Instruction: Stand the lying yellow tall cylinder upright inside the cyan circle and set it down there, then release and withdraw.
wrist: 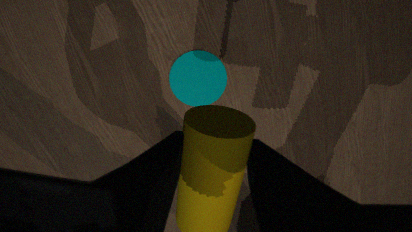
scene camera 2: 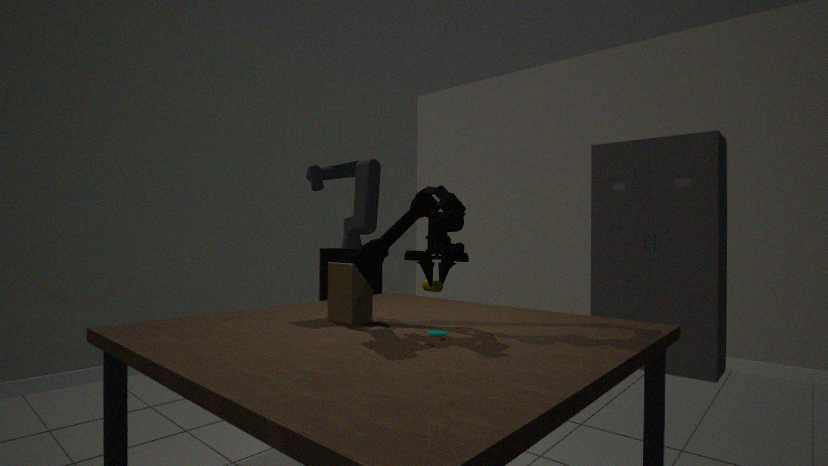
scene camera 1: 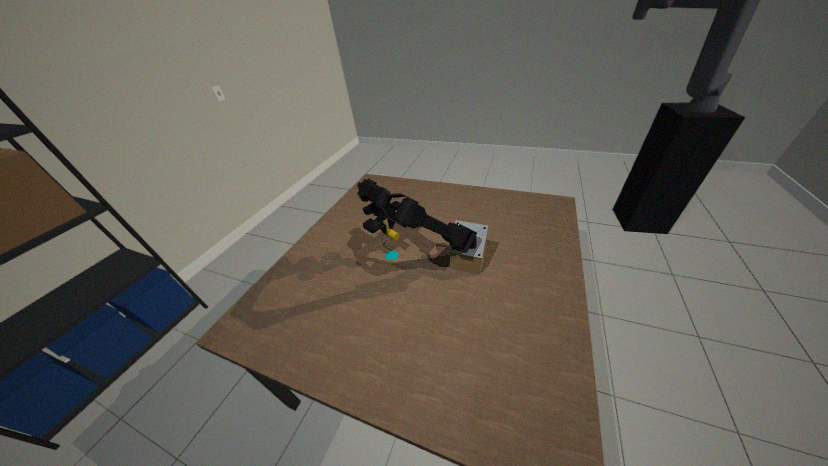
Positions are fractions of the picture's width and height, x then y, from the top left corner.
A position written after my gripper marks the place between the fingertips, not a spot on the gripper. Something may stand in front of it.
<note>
My gripper (scene camera 2: 0.53,0.61) carries a yellow tall cylinder. Further things: a cyan circle (wrist: 0.48,0.34).
My gripper shows as well in the wrist view (wrist: 0.53,0.62).
</note>
